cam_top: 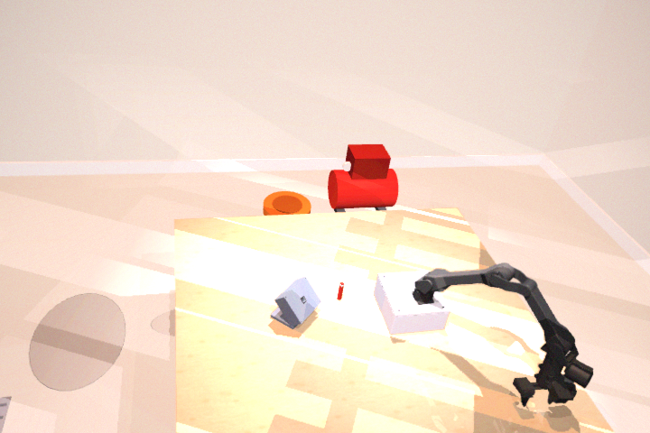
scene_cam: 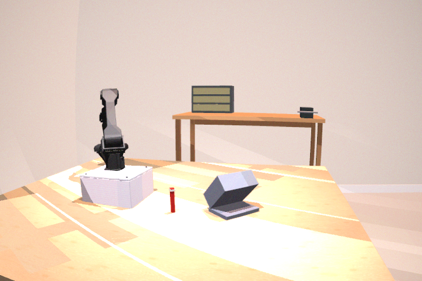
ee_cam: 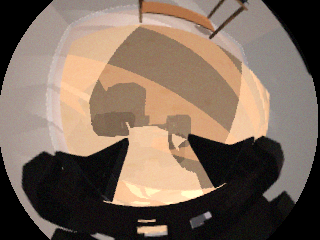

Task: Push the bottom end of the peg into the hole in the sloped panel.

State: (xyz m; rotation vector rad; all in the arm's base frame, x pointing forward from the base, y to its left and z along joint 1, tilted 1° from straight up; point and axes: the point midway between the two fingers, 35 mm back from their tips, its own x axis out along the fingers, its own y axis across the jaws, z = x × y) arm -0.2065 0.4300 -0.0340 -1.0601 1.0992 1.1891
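The red peg lies 46 cm ahead of my gripper tip, 57 cm to the right of it and 4 cm above it. The rest, counted from my gripper tip: grey sloped panel (63 cm ahead, 53 cm to the right, 5 cm above).
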